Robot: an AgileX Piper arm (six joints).
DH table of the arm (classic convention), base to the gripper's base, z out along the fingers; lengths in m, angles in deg. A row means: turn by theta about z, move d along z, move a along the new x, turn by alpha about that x. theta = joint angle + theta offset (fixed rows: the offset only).
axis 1: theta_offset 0  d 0.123  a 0  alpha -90
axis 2: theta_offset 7.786  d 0  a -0.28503  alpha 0
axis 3: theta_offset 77.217  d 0  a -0.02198  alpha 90
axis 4: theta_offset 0  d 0.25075  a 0  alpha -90
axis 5: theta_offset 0  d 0  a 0  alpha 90
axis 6: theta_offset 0  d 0.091  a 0  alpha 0
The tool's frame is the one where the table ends.
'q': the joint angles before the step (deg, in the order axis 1, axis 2, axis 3, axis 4, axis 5, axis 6). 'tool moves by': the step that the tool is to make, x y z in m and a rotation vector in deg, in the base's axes. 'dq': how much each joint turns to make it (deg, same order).
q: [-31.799 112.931 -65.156 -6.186 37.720 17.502]
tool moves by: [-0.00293 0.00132 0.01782 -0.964 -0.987 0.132]
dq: [0.001 -2.953 0.064 -0.222 1.545 -0.113]
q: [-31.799 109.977 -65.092 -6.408 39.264 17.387]
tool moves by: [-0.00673 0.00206 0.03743 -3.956 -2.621 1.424]
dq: [0.130 -6.153 0.036 -2.266 1.810 -0.130]
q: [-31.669 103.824 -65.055 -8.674 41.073 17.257]
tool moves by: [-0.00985 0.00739 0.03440 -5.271 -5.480 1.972]
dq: [0.471 -7.033 2.109 -2.180 -2.537 0.000]
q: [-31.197 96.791 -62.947 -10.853 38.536 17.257]
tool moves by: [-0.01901 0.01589 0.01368 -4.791 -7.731 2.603]
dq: [0.425 -7.689 7.725 -1.166 -9.315 0.000]
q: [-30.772 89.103 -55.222 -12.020 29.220 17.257]
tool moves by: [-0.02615 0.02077 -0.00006 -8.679 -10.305 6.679]
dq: [0.118 -8.587 12.532 -5.303 -17.807 -0.001]
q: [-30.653 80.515 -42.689 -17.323 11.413 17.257]
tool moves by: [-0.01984 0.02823 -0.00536 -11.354 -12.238 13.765]
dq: [-0.104 -6.460 12.702 -9.826 -24.297 -1.331]
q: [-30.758 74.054 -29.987 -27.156 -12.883 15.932]
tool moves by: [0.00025 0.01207 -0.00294 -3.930 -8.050 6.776]
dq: [0.106 0.446 4.156 -0.276 -14.544 -3.814]
